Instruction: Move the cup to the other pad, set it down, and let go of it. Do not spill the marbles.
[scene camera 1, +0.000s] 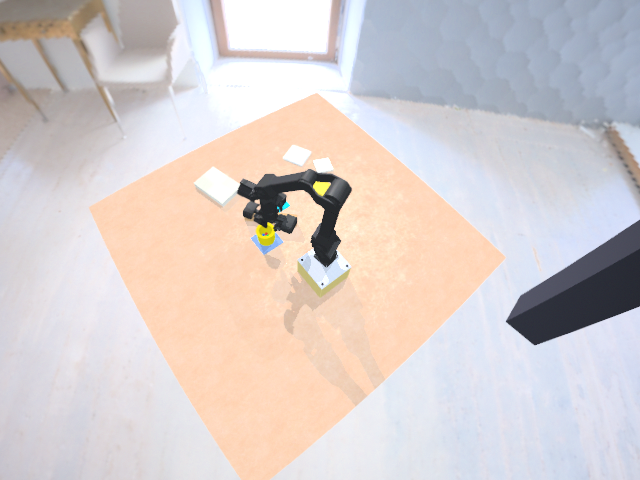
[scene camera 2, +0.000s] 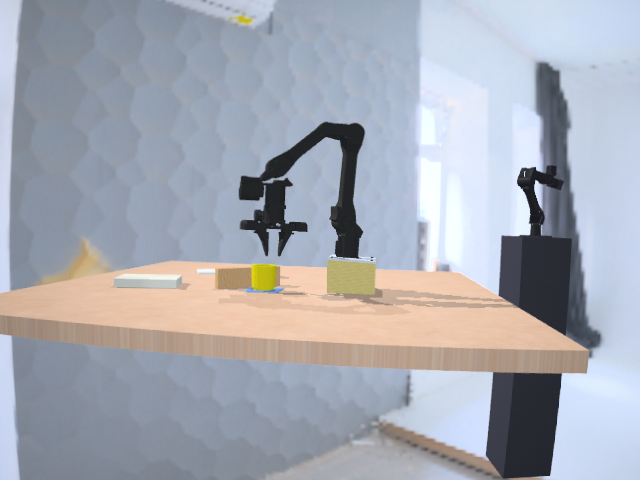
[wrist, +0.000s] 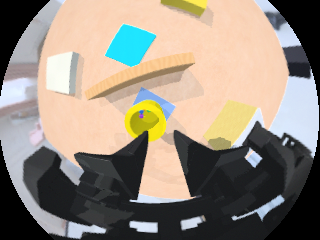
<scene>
My gripper (wrist: 161, 133) is 0.10 m from the lens. A yellow cup (wrist: 154, 121): 0.19 m from the lens. A white block (wrist: 61, 73): 0.34 m from the lens. A cyan pad (wrist: 130, 44): 0.22 m from the lens. A wooden bar (wrist: 174, 63) is 0.14 m from the lens. The marked spots on the yellow cup and the white block are 0.32 m apart.
</scene>
